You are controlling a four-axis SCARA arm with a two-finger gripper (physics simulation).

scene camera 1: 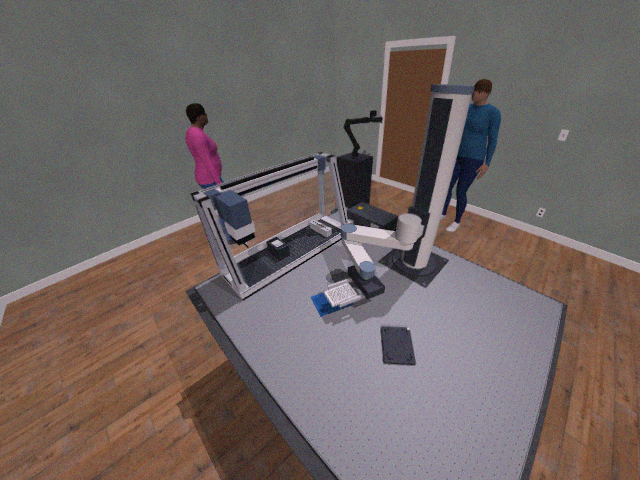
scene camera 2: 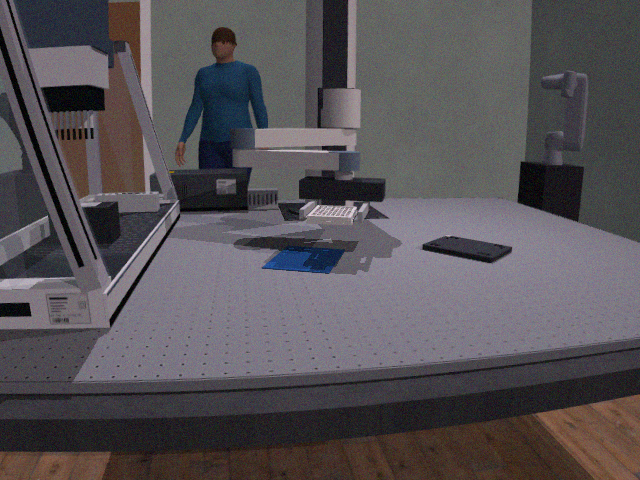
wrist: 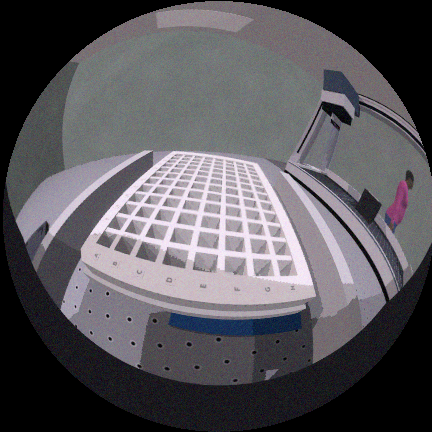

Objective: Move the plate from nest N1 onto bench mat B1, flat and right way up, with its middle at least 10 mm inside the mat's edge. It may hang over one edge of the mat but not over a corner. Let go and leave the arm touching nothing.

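Frame: origin at the arm's base, x ahead, y left, z up, level; millimetres.
Seen in the pictures: gripper, fingertip midpoint: [scene camera 1: 333,296] [scene camera 2: 330,215] [wrist: 212,167]; arm's base at its link origin: [scene camera 1: 413,262].
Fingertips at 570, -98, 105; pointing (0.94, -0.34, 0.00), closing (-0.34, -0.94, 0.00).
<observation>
Offsets run from my fingertips to a thing's top centre, as dx, dy, dz. "spot": to the spot under its first point. Level surfaces: height alone.
The white plate {-33, +12, +4} [scene camera 1: 342,293] [scene camera 2: 331,213] [wrist: 200,215] with a grid of square wells is level and right way up, held above the bench. My gripper [scene camera 1: 343,293] [scene camera 2: 333,211] [wrist: 212,167] is shut on the plate, one finger along each long side. The blue bench mat B1 {dz -90} [scene camera 1: 323,305] [scene camera 2: 289,259] [wrist: 210,324] lies flat on the bench; in the first scene view the plate hides part of it, and in the wrist view a strip shows below the plate's near edge. The dark nest N1 {-48, +315, -77} [scene camera 1: 397,345] [scene camera 2: 466,248] stands apart from the mat with no plate on it.
A framed gantry machine [scene camera 1: 235,266] [scene camera 2: 142,268] [wrist: 340,232] stands on the bench to one side of the mat. A dark box {spot: -663, -279, +22} [scene camera 1: 372,215] [scene camera 2: 209,188] stands near the arm's column [scene camera 1: 439,180]. Two people stand beyond the bench.
</observation>
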